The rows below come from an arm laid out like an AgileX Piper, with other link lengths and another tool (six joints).
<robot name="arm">
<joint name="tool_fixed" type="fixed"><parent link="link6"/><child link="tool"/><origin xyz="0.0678 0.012 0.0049" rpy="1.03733 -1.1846 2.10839"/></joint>
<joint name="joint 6" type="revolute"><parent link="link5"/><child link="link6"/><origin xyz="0.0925 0 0.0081" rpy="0 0 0"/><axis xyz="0.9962 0 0.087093"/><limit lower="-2.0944" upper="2.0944"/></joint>
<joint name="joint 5" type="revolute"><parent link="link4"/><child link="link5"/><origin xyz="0 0 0" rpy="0 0 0"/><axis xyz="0 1 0"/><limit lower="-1.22" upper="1.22"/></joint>
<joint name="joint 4" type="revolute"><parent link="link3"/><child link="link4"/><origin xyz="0.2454 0 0.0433" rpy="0 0 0"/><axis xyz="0.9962 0 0.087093"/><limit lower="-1.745" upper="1.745"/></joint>
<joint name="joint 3" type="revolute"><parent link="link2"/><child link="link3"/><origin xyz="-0.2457 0 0.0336" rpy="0 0 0"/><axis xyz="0 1 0"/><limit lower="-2.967" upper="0"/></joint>
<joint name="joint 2" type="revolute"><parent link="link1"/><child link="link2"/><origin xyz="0 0 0" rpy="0 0 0"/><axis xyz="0 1 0"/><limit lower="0" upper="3.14"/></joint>
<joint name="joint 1" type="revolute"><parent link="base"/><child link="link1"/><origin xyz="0 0 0.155" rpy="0 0 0"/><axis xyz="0 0 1"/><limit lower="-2.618" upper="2.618"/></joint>
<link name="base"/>
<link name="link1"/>
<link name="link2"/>
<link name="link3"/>
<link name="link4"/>
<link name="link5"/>
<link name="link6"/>
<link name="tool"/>
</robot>
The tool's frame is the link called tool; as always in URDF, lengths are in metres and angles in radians.
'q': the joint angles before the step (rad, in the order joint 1, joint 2, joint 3, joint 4, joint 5, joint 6). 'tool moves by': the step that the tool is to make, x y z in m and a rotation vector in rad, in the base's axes. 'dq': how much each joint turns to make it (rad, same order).
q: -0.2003 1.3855 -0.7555 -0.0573 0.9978 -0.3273
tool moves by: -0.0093 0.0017 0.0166 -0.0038 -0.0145 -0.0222
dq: -0.0001 -0.0812 0.0005 0.0003 0.0667 0.0186
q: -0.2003 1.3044 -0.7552 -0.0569 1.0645 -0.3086
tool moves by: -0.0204 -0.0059 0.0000 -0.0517 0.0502 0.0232
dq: -0.0002 -0.0545 0.0460 -0.0656 0.0477 0.0017
